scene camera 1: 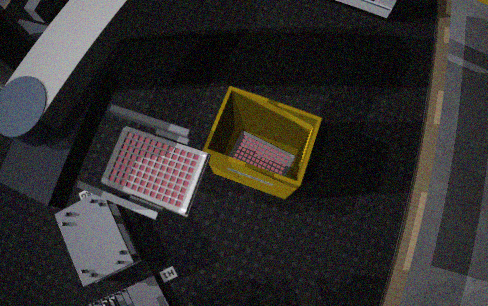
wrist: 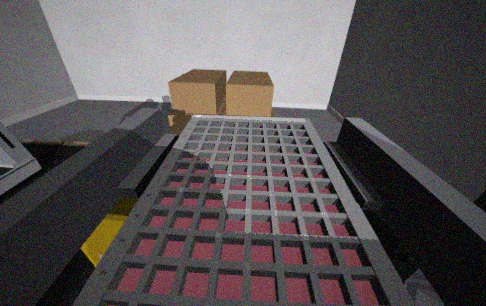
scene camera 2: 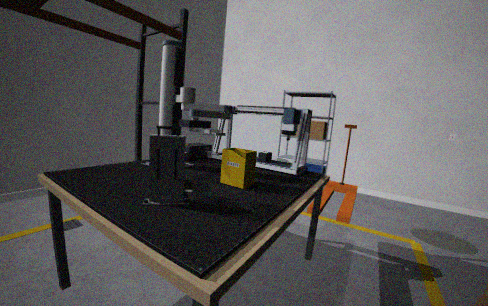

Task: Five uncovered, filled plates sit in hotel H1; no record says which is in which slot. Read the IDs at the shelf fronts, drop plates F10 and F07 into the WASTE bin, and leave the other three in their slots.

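Places are measured from the arm's base along level axes (x ahead, y left, z up), in metres.
Pixels of known places: gripper, fingertip midpoint: (scene camera 1: 174, 175) (wrist: 250, 129) (scene camera 2: 216, 131).
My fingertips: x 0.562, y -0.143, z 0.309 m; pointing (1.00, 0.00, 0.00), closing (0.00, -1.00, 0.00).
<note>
Ahead of a thing's pixels: the offset from my fingertips to its top centre. "spot": to the spot under its first point. Level surfaces: height alone.
My gripper (scene camera 1: 172, 175) (wrist: 250, 129) is shut on a filled, uncovered plate @[dx -0.032, dy +0.000, dz -0.003 m] (scene camera 1: 155, 170) (wrist: 250, 200) with pink wells. It holds the plate level, left of the yellow WASTE bin @[dx +0.084, dy +0.117, dz -0.096 m] (scene camera 1: 255, 182) (scene camera 2: 238, 169); the plate's right corner meets the bin's left rim in scene camera 1. The bin's yellow side @[spot: dx +0.004, dy +0.136, dz -0.125 m] (wrist: 106, 237) also shows below the left finger in the wrist view. Another pink-welled plate @[dx +0.087, dy +0.116, dz -0.276 m] (scene camera 1: 262, 152) lies inside the bin. Hotel H1 (scene camera 2: 167, 157) stands as a dark tower; in scene camera 1 its H1 label @[spot: dx -0.015, dy -0.176, dz -0.296 m] (scene camera 1: 168, 274) shows near the bottom edge. No plate ID is readable.
A grey stand (scene camera 1: 95, 240) with small pegs is below the gripper in scene camera 1. The arm's white link (scene camera 1: 65, 45) is at upper left. A gantry frame (scene camera 2: 303, 145) stands behind the bin on the black-topped table @[dz -0.296 m] (scene camera 2: 150, 240). Cardboard boxes (wrist: 200, 95) show in the background.
</note>
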